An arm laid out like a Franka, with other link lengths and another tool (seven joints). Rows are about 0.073 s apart.
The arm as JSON. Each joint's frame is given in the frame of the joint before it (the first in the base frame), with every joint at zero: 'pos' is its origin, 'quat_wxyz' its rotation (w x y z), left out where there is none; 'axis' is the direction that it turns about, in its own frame. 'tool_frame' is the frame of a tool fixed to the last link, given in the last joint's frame.
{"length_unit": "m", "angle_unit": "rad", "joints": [
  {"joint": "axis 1", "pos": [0.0, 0.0, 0.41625], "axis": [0.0, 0.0, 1.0]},
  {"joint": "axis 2", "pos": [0.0, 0.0, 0.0], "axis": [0.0, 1.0, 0.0]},
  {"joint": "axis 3", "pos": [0.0, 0.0, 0.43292], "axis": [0.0, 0.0, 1.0]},
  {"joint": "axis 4", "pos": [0.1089, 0.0, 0.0], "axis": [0.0, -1.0, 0.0]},
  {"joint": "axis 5", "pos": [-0.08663, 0.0, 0.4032], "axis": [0.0, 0.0, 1.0]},
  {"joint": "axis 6", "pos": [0.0, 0.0, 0.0], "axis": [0.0, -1.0, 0.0]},
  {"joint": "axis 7", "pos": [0.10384, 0.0, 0.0], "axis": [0.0, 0.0, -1.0]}
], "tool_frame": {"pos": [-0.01, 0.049, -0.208], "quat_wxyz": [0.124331, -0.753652, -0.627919, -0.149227]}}
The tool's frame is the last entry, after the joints.
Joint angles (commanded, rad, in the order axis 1, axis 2, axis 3, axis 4, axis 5, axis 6, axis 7), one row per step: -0.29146 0.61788 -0.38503 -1.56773 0.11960 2.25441 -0.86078; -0.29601 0.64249 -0.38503 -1.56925 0.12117 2.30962 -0.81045; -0.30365 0.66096 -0.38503 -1.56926 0.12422 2.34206 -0.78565; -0.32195 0.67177 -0.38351 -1.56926 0.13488 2.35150 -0.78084; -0.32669 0.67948 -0.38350 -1.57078 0.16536 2.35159 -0.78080; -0.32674 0.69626 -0.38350 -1.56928 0.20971 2.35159 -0.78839; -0.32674 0.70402 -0.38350 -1.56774 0.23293 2.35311 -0.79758; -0.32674 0.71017 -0.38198 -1.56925 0.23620 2.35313 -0.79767; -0.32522 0.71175 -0.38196 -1.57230 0.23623 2.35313 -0.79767; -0.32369 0.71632 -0.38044 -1.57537 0.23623 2.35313 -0.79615; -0.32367 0.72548 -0.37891 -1.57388 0.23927 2.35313 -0.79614; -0.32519 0.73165 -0.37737 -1.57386 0.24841 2.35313 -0.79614; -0.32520 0.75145 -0.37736 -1.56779 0.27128 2.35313 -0.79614; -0.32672 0.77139 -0.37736 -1.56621 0.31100 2.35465 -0.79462; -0.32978 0.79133 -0.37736 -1.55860 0.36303 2.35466 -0.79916; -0.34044 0.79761 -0.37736 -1.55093 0.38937 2.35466 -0.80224
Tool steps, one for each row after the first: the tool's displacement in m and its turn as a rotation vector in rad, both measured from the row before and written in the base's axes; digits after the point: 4 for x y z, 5 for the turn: 0.0075 -0.0078 -0.0150 -0.02414 -0.02769 -0.04850; 0.0019 -0.0079 -0.0114 -0.01206 -0.01391 -0.02948; -0.0060 -0.0115 -0.0077 0.00458 -0.00434 -0.02670; -0.0009 -0.0007 -0.0064 0.02056 -0.00942 -0.02278; 0.0023 0.0032 -0.0119 0.02894 -0.00995 -0.01830; 0.0015 0.0013 -0.0049 0.01289 -0.00715 -0.00428; -0.0004 0.0015 -0.0057 0.00554 0.00480 -0.00109; -0.0006 0.0015 -0.0026 0.00226 0.00388 0.00078; -0.0003 0.0025 -0.0052 0.00420 0.00624 0.00043; 0.0003 0.0013 -0.0067 0.00468 0.00544 -0.00035; -0.0001 0.0007 -0.0049 0.00784 0.00029 -0.00604; 0.0017 0.0015 -0.0125 0.01513 0.00095 -0.01285; 0.0008 0.0019 -0.0142 0.02522 -0.00602 -0.02794; 0.0029 0.0009 -0.0114 0.02866 -0.01622 -0.03031; -0.0006 -0.0065 -0.0011 0.01096 -0.01492 -0.02275
